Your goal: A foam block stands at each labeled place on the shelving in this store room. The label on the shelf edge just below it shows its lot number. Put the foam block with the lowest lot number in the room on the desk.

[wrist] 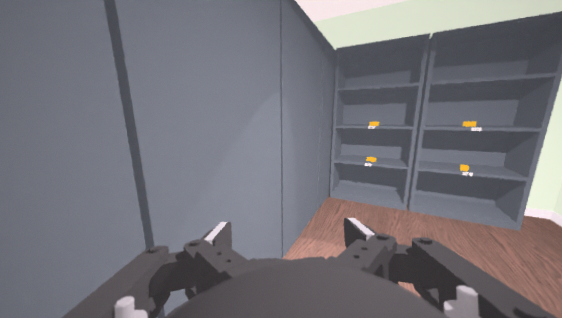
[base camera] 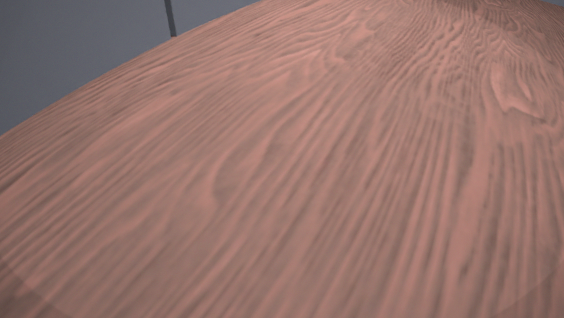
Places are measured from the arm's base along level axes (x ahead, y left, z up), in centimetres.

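Pixels of known places: gripper, fingertip midpoint: [wrist: 287,232].
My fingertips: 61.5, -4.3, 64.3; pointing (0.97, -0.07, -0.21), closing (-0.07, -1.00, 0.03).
Observation:
Behind a point stands the place of what it marks, as x, y, z.
My gripper [wrist: 287,232] @[61.5, -4.3, 64.3] is open, with no object between its fingers. In the wrist view, four small orange foam blocks stand far off on two grey shelf units. In the left unit [wrist: 377,87] @[282.9, -130.6, 102.8], one block [wrist: 374,123] @[292.9, -136.4, 61.9] is on the upper of two shelves and another block [wrist: 371,159] @[293.0, -136.8, 16.4] is on the shelf below. In the right unit [wrist: 482,129] @[233.2, -212.3, 57.5], one block [wrist: 469,124] @[253.0, -218.9, 61.3] is on the upper shelf and another block [wrist: 464,168] @[242.0, -211.0, 16.0] is on the lower one. White labels sit by each block, too small to read. The desk does not show in either view.
A long grey panelled surface [wrist: 200,125] @[129.8, 22.6, 69.3] runs along the left towards the shelf units. Wooden floor [wrist: 345,220] @[243.9, -84.5, -39.6] [base camera: 300,175] @[44.4, -3.5, -39.7] lies in front of the units and fills most of the base camera view. A pale green wall [wrist: 380,30] @[325.6, -150.7, 176.7] stands behind.

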